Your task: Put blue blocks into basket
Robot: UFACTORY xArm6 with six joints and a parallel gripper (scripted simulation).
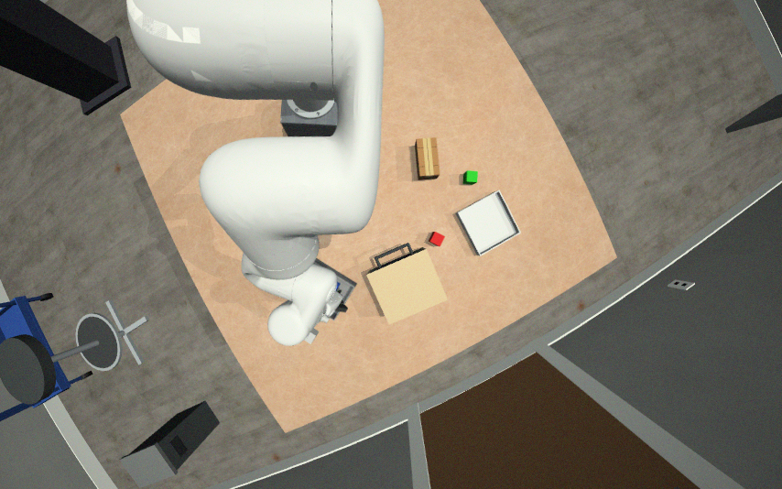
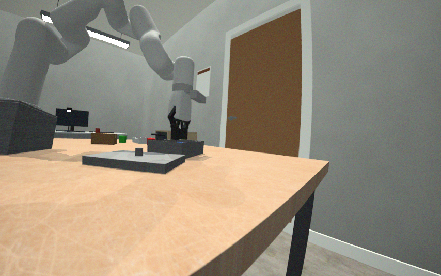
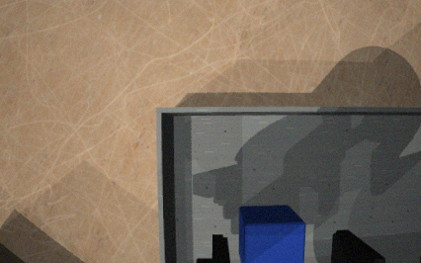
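Right now the metal box is 1 cm behind my hand, 3 cm to the right of it and 4 cm below it. Round my hand: light wooden cabinet (6 cm ahead, 21 cm to the left, 3 cm below); then small brown box (25 cm behind, 40 cm to the left, 4 cm below); then red block (2 cm behind, 34 cm to the left, 5 cm below).
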